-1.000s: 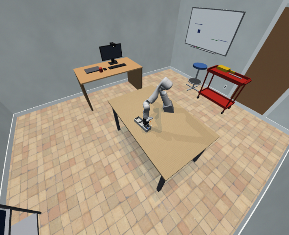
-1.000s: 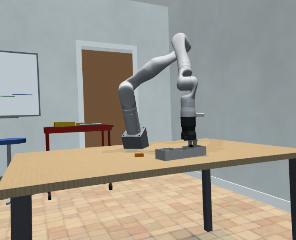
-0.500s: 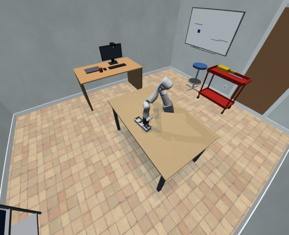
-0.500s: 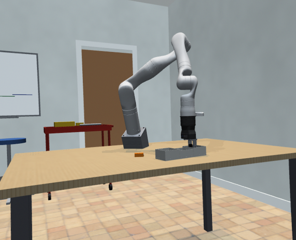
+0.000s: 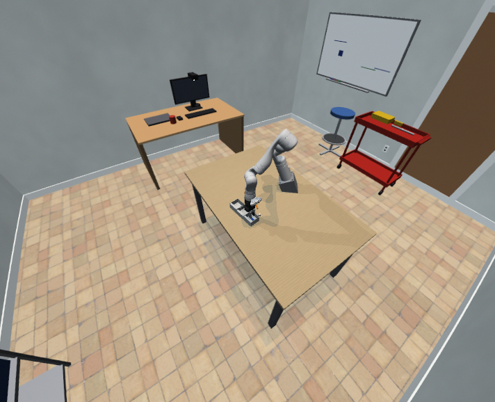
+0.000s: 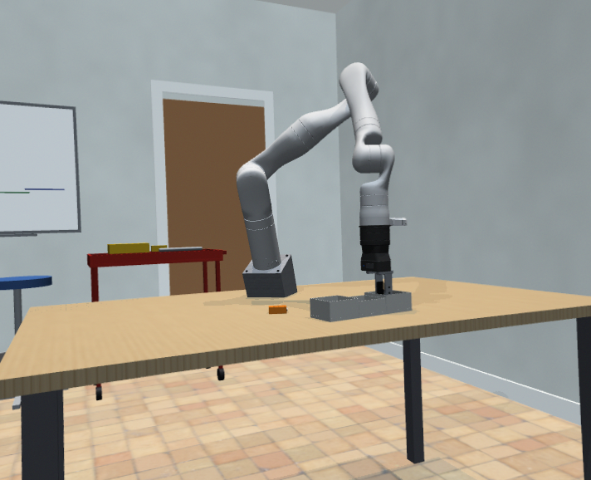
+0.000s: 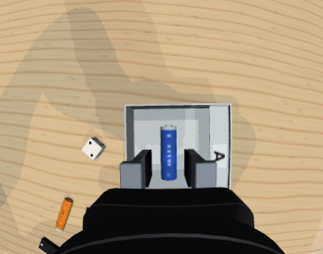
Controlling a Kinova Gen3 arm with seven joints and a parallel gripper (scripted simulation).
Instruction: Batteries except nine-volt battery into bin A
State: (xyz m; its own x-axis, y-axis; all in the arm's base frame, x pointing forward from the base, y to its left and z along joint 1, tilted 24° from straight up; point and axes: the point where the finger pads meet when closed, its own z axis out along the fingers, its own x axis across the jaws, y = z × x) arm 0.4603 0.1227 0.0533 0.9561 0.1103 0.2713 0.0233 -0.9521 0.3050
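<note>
Right now my hand is 4 cm above the blue cylindrical battery. The rest, counted from my hand: white die: 7 cm behind, 5 cm below, 1 cm to the left; black bolt: 6 cm to the right, 6 cm behind, 5 cm below; bin row: 8 cm to the right, 3 cm below, 1 cm ahead.
</note>
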